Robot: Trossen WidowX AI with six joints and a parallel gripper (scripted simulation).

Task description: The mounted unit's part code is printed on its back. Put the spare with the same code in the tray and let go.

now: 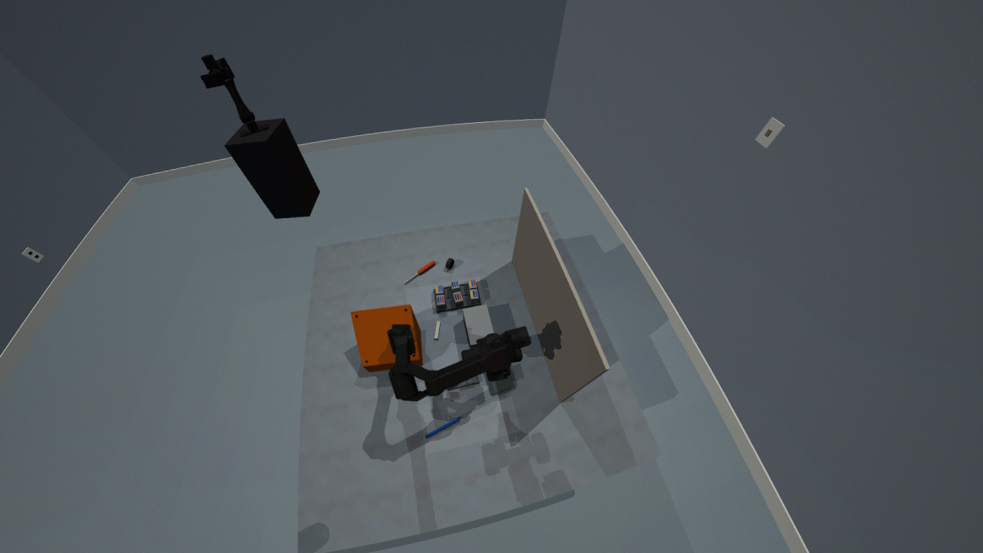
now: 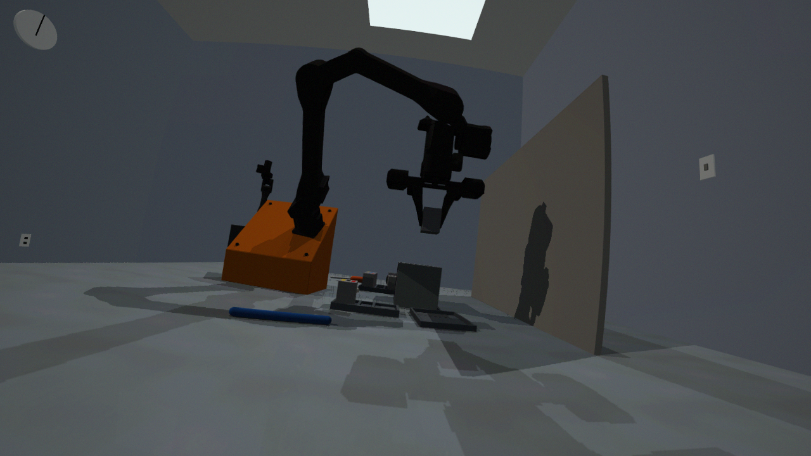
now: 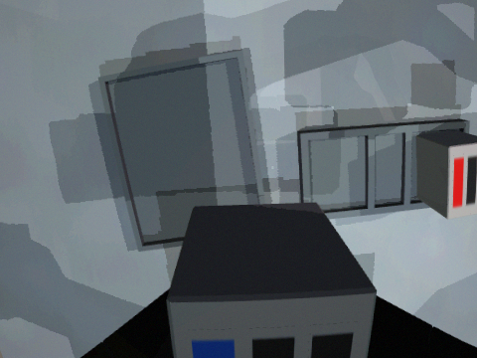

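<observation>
Now: gripper tip 170 mm above the dark-rimmed tray and 40 mm short of it. Also, from my gripper tip: rack (170 mm below, 100 mm behind); grey spare block (20 mm above); mounted unit (190 mm to the left, 120 mm below, 30 mm behind).
</observation>
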